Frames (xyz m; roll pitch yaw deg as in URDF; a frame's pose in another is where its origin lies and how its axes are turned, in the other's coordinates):
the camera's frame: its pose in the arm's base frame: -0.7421 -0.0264 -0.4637 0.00 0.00 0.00
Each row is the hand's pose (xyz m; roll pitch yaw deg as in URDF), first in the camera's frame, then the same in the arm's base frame.
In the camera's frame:
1: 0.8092 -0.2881 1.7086 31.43 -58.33 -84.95
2: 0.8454 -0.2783 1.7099 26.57 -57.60 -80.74
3: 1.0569 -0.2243 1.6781 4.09 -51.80 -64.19
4: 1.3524 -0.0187 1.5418 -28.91 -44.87 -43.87
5: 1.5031 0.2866 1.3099 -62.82 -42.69 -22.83
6: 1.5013 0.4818 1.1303 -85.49 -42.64 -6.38
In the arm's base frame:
1: 0.0671 -0.3145 1.2449 31.43 -58.33 -84.95
2: 0.1033 -0.3047 1.2462 26.57 -57.60 -80.74
3: 0.3148 -0.2507 1.2144 4.09 -51.80 -64.19
4: 0.6103 -0.0451 1.0781 -28.91 -44.87 -43.87
5: 0.7610 0.2602 0.8462 -62.82 -42.69 -22.83
6: 0.7592 0.4554 0.6666 -85.49 -42.64 -6.38

